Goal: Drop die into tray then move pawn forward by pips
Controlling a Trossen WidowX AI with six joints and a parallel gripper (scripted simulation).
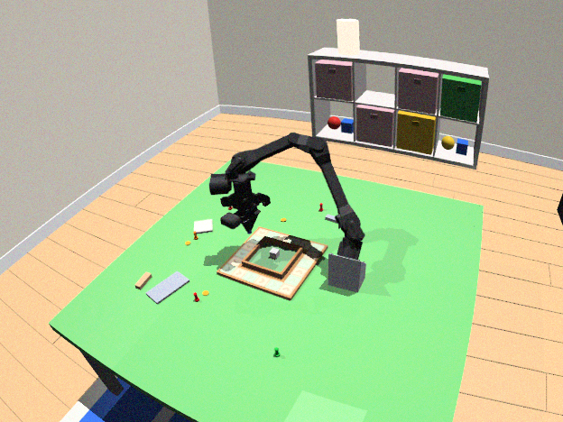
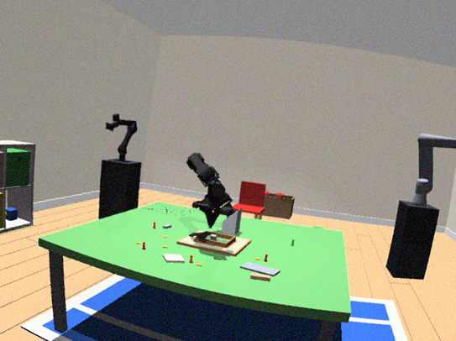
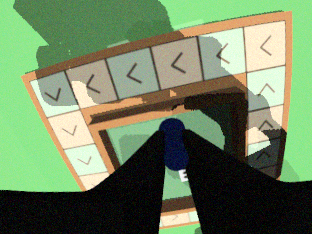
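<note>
The white die is 90 mm behind my gripper tip and 80 mm below it. From my gripper tip the other things lie so: dark blue pawn: 10 mm above; then orange pawn: 250 mm ahead, 10 mm to the right, 90 mm below; then white card: 260 mm ahead, 80 mm to the right, 100 mm below.
</note>
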